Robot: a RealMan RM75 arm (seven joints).
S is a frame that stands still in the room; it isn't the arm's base.
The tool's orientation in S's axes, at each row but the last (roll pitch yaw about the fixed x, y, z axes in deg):
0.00 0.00 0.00
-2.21 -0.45 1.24
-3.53 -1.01 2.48
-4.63 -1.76 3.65
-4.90 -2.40 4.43
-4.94 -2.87 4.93
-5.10 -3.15 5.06
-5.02 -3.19 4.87
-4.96 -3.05 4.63
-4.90 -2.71 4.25
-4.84 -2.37 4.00
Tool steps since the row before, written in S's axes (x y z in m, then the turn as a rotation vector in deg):
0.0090 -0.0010 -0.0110 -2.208 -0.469 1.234
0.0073 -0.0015 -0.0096 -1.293 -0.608 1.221
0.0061 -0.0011 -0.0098 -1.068 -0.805 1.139
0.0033 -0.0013 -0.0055 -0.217 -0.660 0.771
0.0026 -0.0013 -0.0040 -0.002 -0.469 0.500
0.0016 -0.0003 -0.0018 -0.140 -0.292 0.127
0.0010 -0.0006 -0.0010 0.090 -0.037 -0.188
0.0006 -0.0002 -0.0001 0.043 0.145 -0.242
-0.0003 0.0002 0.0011 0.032 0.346 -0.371
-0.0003 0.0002 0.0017 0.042 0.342 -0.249
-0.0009 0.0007 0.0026 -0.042 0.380 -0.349
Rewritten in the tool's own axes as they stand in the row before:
0.0090 -0.0010 -0.0110 -2.208 -0.469 1.234
0.0072 -0.0013 -0.0097 -1.296 -0.627 1.208
0.0059 -0.0008 -0.0100 -1.082 -0.828 1.109
0.0030 -0.0011 -0.0057 -0.235 -0.706 0.724
0.0023 -0.0011 -0.0042 -0.017 -0.509 0.459
0.0015 -0.0003 -0.0019 -0.158 -0.289 0.111
0.0009 -0.0006 -0.0011 0.076 -0.028 -0.196
0.0006 -0.0002 -0.0002 0.042 0.162 -0.231
-0.0002 0.0001 0.0011 0.040 0.373 -0.343
-0.0002 0.0001 0.0017 0.055 0.358 -0.222
-0.0007 0.0005 0.0027 -0.030 0.410 -0.315

